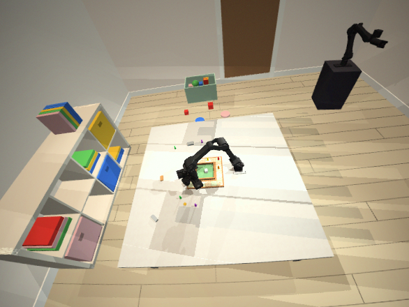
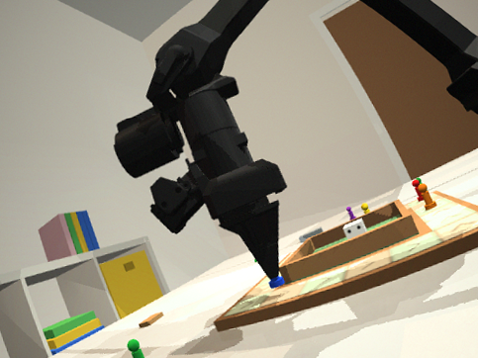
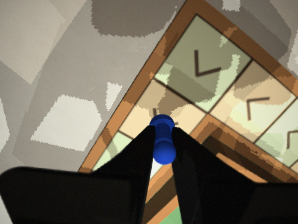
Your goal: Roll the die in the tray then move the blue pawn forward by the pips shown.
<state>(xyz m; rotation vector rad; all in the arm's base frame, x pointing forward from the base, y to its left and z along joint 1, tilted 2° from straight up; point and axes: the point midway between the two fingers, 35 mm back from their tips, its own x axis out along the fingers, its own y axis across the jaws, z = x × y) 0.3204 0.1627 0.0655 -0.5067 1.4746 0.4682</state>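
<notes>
Right now my gripper tip is 70 mm past the white die, 120 mm to the left of it and 10 mm above it. Also, from my gripper tip: green tray floor (60 mm behind, 120 mm to the right, 30 mm below); yellow disc (60 mm ahead, 160 mm to the left, 30 mm below); blue pawn (10 mm above).
</notes>
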